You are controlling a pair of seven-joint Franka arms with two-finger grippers.
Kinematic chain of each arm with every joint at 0, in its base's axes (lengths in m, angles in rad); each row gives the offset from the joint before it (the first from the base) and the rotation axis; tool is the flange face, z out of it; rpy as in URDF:
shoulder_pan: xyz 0 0 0.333 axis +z
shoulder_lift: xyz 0 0 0 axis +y
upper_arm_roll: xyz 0 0 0.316 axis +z
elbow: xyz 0.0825 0 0 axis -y
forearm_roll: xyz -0.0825 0 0.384 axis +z
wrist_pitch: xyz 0 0 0 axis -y
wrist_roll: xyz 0.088 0 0 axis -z
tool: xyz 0 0 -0.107 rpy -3.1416 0 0
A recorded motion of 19 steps. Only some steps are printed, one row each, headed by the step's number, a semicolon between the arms.
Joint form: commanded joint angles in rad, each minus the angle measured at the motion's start. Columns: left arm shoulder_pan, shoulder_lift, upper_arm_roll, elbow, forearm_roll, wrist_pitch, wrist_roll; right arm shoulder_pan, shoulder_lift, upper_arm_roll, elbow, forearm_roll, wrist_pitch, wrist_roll.
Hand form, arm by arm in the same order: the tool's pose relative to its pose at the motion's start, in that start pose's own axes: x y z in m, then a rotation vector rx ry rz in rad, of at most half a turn. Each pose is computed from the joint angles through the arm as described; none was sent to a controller.
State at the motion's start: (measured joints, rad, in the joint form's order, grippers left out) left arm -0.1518 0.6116 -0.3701 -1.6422 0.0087 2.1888 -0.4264; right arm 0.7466 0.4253 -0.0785 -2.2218 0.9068 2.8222 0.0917
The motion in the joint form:
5: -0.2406 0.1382 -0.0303 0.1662 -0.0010 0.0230 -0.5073; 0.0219 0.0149 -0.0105 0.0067 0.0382 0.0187 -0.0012
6: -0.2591 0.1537 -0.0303 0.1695 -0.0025 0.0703 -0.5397; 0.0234 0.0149 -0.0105 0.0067 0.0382 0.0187 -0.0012
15: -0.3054 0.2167 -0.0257 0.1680 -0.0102 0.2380 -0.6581; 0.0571 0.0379 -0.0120 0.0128 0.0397 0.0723 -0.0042
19: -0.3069 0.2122 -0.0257 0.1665 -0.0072 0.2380 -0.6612; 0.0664 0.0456 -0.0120 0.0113 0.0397 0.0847 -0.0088
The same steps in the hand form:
5: -0.0536 0.1593 0.0476 -0.0500 -0.0332 -0.2807; -0.0020 -0.0005 0.0050 0.0037 0.0130 0.0235
6: -0.0570 0.1705 0.0550 -0.0770 -0.0165 -0.3011; -0.0027 -0.0010 0.0052 0.0037 0.0125 0.0221
15: -0.0642 0.1930 0.0894 -0.1647 0.0234 -0.4039; -0.0110 -0.0075 0.0139 -0.0064 0.0473 -0.0075
19: -0.0652 0.1942 0.0872 -0.1647 0.0271 -0.4022; -0.0145 -0.0076 0.0178 -0.0132 0.0521 -0.0194

